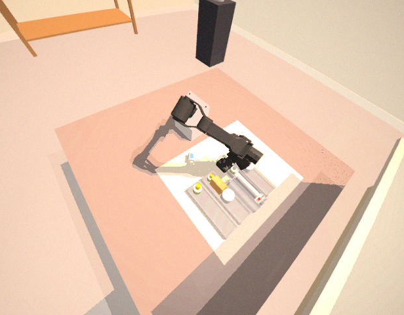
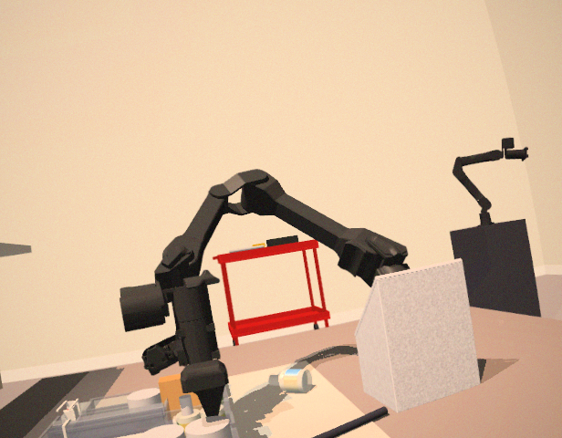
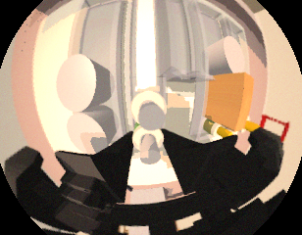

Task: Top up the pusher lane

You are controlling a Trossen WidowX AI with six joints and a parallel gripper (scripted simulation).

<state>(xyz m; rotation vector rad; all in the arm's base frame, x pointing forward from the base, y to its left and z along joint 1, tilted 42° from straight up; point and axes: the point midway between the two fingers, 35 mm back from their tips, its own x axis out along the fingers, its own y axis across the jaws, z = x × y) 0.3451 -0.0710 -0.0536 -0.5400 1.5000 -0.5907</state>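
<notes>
Now: gripper tip 4 cm short of the box, 13 cm to the left of it and 1 cm below it. Round my gripper tip: black rod (18 cm behind, 9 cm to the left, 3 cm below); then red mark (22 cm ahead, 5 cm to the right, 4 cm above).
</notes>
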